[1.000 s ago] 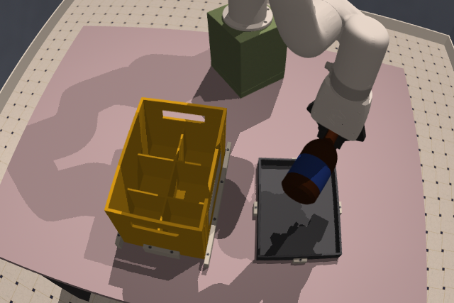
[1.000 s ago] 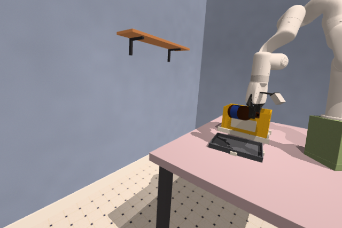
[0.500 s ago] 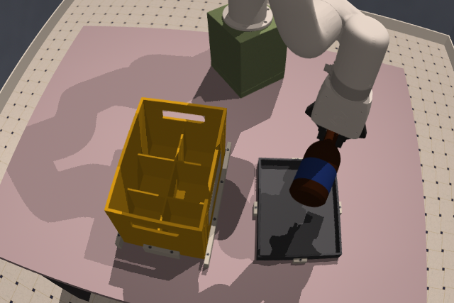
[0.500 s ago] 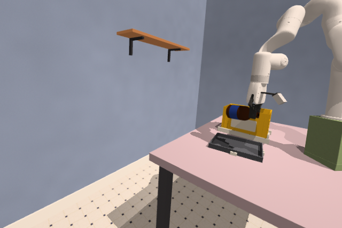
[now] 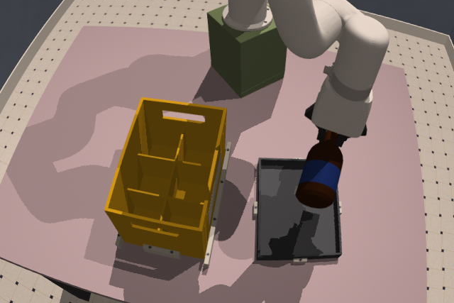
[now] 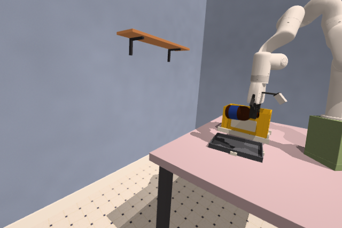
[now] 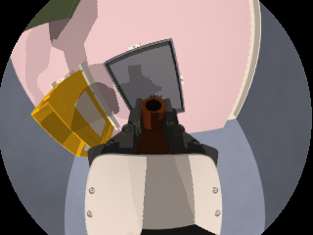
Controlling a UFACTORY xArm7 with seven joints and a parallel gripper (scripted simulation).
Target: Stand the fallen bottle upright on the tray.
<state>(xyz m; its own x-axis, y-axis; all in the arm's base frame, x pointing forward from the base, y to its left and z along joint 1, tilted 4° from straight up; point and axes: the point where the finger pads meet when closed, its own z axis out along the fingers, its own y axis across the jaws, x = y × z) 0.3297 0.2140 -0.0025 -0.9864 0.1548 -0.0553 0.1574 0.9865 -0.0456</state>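
Now: the brown bottle 6 cm ahead of my hand, 1 cm to the right of it and 1 cm below it. Also, from my hand: dark tray (19 cm below, 7 cm ahead, 2 cm to the right); yellow crate (30 cm to the right, 12 cm below, 9 cm ahead).
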